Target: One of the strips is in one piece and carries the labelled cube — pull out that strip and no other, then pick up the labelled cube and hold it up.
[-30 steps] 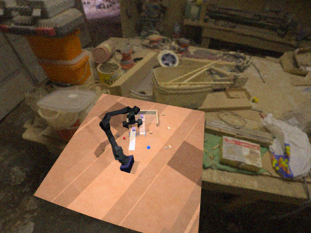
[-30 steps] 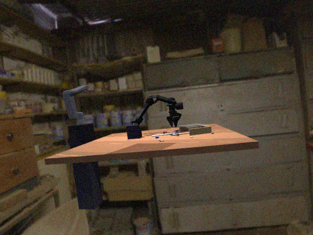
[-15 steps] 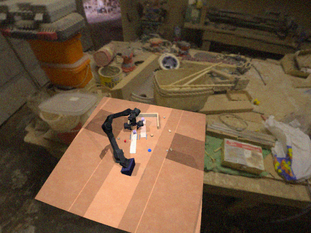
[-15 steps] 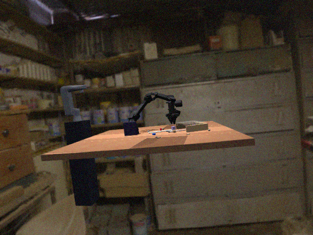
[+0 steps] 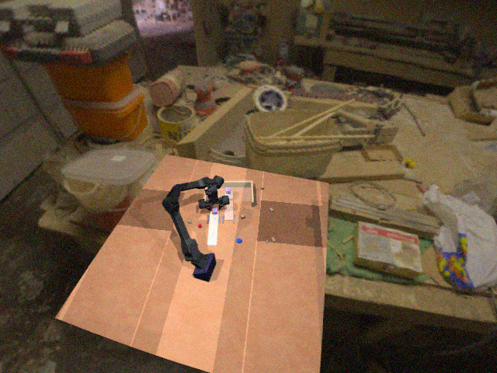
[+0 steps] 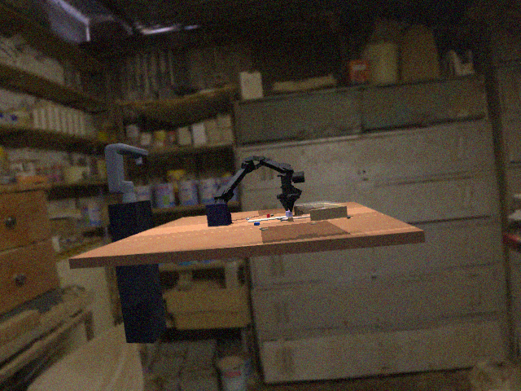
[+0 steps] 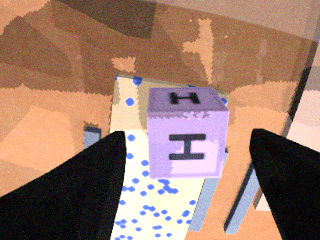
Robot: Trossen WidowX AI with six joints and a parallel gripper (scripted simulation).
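My gripper tip is 13 cm past the red ball, 5 cm to the right of it and 2 cm above it. Also, from my gripper tip: blue ball (15 cm behind, 21 cm to the right, 3 cm below).
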